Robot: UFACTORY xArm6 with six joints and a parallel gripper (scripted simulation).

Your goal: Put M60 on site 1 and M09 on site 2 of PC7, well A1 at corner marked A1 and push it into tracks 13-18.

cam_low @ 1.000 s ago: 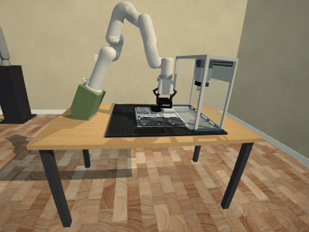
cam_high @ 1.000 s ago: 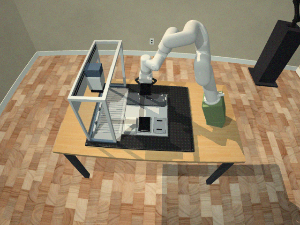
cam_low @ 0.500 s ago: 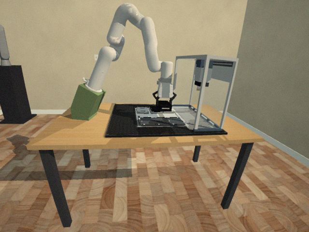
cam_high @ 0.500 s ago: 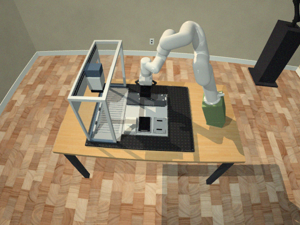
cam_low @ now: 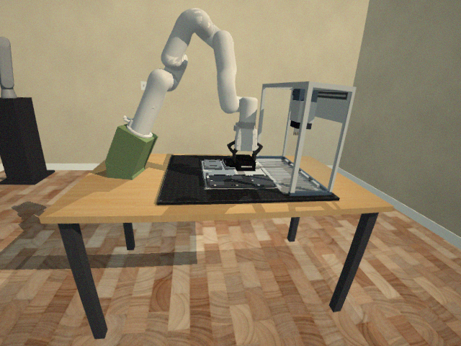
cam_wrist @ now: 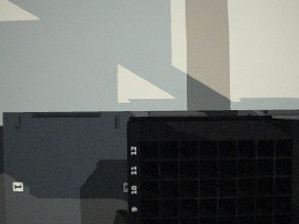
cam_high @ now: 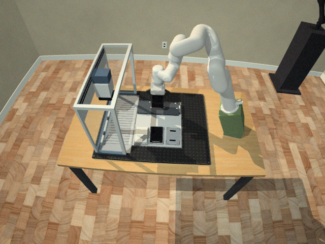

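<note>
The carrier PC7 lies 100 mm below my hand. Round my hand: apron (140 mm to the left, 120 mm below, 10 mm behind); black 96-well plate (260 mm to the left, 100 mm below, 10 mm behind); nest S1 (250 mm to the left, 120 mm behind, 110 mm below).
</note>
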